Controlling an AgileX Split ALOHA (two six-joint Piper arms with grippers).
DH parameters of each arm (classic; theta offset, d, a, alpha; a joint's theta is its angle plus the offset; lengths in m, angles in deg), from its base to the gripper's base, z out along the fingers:
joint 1: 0 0.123 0 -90
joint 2: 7.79 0 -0.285 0
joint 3: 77.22 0 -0.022 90
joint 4: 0 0.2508 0 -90
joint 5: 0 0 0.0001 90
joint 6: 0 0.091 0 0
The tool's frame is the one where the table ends.
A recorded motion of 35 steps. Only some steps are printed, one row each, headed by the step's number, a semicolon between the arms.
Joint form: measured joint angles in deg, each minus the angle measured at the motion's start. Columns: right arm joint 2, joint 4, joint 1, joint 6, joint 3, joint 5; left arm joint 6, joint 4, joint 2, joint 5, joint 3, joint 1.
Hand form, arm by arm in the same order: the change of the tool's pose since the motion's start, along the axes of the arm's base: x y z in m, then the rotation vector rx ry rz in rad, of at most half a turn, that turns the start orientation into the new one. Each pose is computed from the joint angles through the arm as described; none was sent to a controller.
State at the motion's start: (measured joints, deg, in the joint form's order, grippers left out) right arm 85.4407 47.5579 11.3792 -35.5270 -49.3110 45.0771; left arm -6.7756 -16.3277 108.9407 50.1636 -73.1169 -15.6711
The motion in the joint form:
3: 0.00 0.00 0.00 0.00 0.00 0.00; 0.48 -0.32 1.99 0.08 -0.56 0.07
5: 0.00 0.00 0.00 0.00 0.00 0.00; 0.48 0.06 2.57 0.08 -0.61 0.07
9: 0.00 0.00 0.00 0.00 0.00 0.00; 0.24 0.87 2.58 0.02 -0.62 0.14
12: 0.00 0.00 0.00 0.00 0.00 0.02; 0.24 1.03 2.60 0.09 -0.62 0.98
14: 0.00 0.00 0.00 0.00 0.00 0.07; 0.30 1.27 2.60 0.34 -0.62 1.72
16: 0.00 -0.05 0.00 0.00 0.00 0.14; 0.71 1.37 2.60 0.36 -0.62 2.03
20: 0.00 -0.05 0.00 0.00 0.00 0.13; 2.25 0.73 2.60 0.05 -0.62 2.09
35: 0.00 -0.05 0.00 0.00 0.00 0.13; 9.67 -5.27 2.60 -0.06 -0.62 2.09
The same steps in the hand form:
3: 0.0000 0.0000 0.0000 0.0000 0.0000 0.0000; 0.0036 -0.0009 -0.0105 0.0031 0.0245 -0.0043
5: 0.0000 0.0000 0.0000 0.0000 0.0000 0.0000; 0.0043 -0.0007 -0.0142 0.0110 0.0320 -0.0077
9: 0.0000 0.0000 0.0000 0.0000 0.0000 0.0000; 0.0047 0.0007 -0.0144 0.0221 0.0288 -0.0097
12: 0.0000 0.0000 0.0000 0.0001 0.0003 0.0002; 0.0063 0.0061 -0.0146 0.0244 0.0299 0.0032
14: -0.0001 0.0000 0.0000 0.0003 0.0009 0.0008; 0.0073 0.0111 -0.0147 0.0282 0.0331 0.0119
16: -0.0002 0.0000 0.0000 -0.0001 0.0017 0.0020; 0.0079 0.0131 -0.0148 0.0302 0.0314 0.0094
20: -0.0002 0.0000 0.0000 -0.0002 0.0015 0.0019; 0.0084 0.0127 -0.0145 0.0231 0.0220 -0.0084
35: -0.0002 0.0000 0.0000 -0.0002 0.0015 0.0019; 0.0082 0.0057 -0.0126 -0.0510 0.0045 -0.0759

